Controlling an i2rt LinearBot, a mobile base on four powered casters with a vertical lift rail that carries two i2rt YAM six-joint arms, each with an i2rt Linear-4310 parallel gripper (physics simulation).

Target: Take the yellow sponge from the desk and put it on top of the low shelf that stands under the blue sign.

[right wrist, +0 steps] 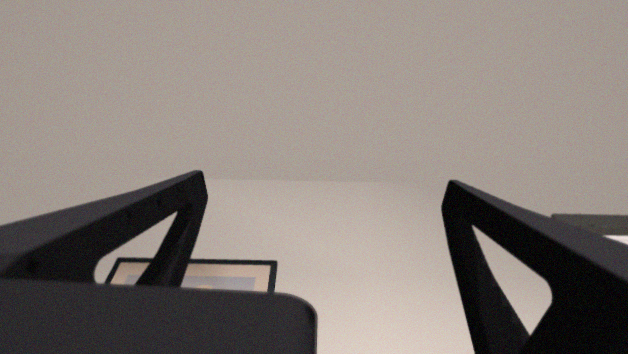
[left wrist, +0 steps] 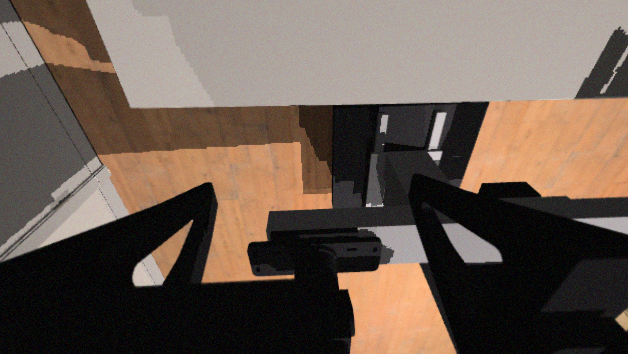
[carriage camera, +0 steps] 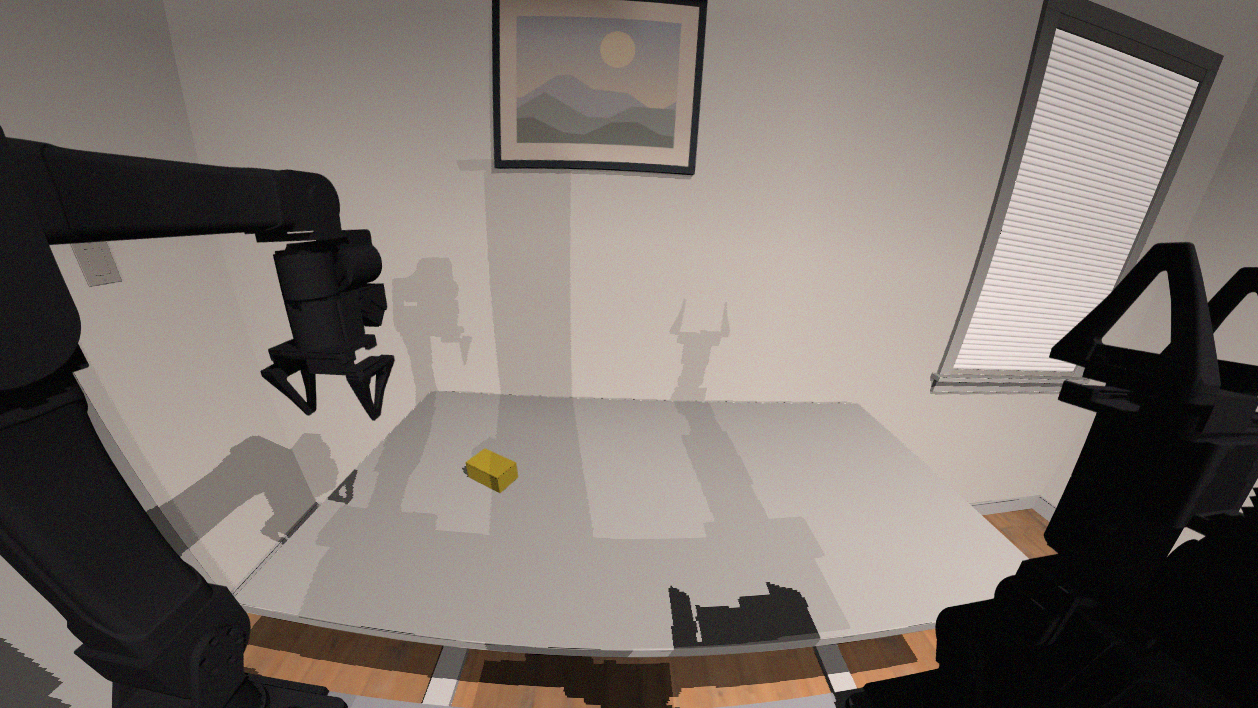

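Where they show: left gripper, fingertip midpoint: (left wrist: 313, 189) (carriage camera: 343, 415); right gripper, fingertip midpoint: (right wrist: 323, 188) (carriage camera: 1220, 255); left arm's base, link origin: (left wrist: 315, 254).
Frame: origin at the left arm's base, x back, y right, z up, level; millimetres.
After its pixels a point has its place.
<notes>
The yellow sponge (carriage camera: 491, 470) {x -515, y 83, z -117 mm} lies on the grey-white desk (carriage camera: 889, 537) {x -342, y 938, z -162 mm} (left wrist: 350, 55) {x -255, y 66, z -162 mm}, left of its middle in the carriage view. My left gripper (carriage camera: 343, 414) {x -265, y 0, z 177 mm} (left wrist: 313, 189) {x -265, y 0, z 177 mm} is open and empty, pointing down. It hangs up and to the left of the sponge in the carriage view, apart from it. The sponge does not show in either wrist view. My right gripper (carriage camera: 1216, 259) {x -43, y 685, z 436 mm} (right wrist: 323, 188) {x -43, y 685, z 436 mm} is open and empty, raised at the right with its fingers pointing up. The low shelf and the blue sign do not show in these views.
A framed picture (carriage camera: 598, 156) {x -938, y 291, z 567 mm} (right wrist: 230, 261) {x -937, y 396, z 972 mm} hangs on the wall behind the desk. A window with a blind (carriage camera: 1082, 202) {x -943, y 2041, z 650 mm} is at the right. In the left wrist view the desk's front edge, wooden floor (left wrist: 240, 170) {x 414, y -354, z -881 mm} and dark parts of my base (left wrist: 352, 150) {x 152, y 152, z -583 mm} show below.
</notes>
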